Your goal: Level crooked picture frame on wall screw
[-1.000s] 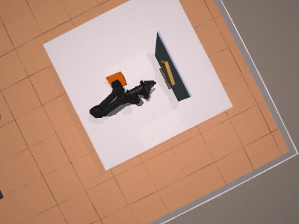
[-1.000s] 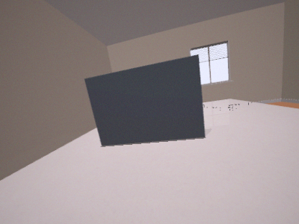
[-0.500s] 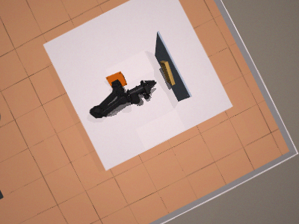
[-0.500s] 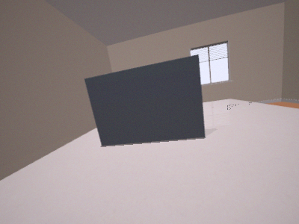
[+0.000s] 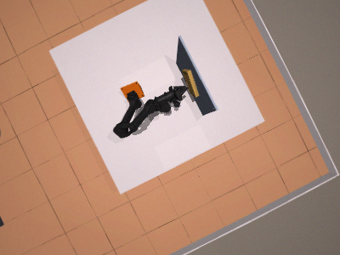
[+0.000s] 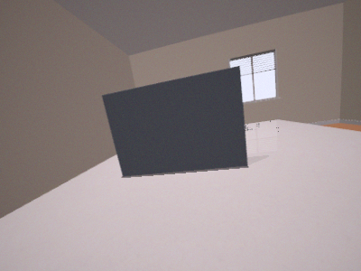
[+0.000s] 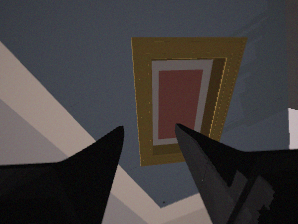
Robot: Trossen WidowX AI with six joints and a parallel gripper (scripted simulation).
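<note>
Right now the picture frame is 50 mm ahead of my gripper tip, 40 mm below it and 20 mm to the left of it. The rest, counted from my gripper tip: wall panel (60 mm ahead, 50 mm below, 20 mm to the left).
</note>
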